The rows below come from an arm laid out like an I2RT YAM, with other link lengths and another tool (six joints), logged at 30 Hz.
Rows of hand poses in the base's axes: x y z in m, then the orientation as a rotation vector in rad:
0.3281, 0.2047, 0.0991, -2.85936, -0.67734, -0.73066
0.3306, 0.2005, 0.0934, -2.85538, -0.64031, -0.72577
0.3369, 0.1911, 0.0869, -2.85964, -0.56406, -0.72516
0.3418, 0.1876, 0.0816, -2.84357, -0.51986, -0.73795
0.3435, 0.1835, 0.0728, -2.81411, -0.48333, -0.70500
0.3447, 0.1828, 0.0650, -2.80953, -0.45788, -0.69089
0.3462, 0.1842, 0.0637, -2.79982, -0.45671, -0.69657
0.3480, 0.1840, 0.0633, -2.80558, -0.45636, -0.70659
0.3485, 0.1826, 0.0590, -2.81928, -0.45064, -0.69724
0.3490, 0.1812, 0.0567, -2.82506, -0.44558, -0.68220
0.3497, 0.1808, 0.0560, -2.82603, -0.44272, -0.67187
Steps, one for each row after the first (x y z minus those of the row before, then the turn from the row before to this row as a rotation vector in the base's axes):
0.0025, -0.0042, -0.0057, 0.01716, 0.00661, -0.01932
0.0063, -0.0094, -0.0065, 0.02221, 0.00658, -0.04583
0.0049, -0.0035, -0.0053, 0.02779, -0.00505, -0.02199
0.0017, -0.0041, -0.0088, 0.04200, 0.02521, -0.00835
0.0012, -0.0007, -0.0078, 0.01341, 0.01192, -0.01234
0.0015, 0.0014, -0.0013, 0.00874, -0.00397, 0.00164
0.0018, -0.0002, -0.0004, -0.00629, -0.00667, -0.00332
0.0005, -0.0014, -0.0043, -0.00994, 0.00722, -0.00670
0.0005, -0.0014, -0.0023, -0.00226, 0.01081, -0.00311
0.0007, -0.0004, -0.0007, 0.00101, 0.00730, -0.00084

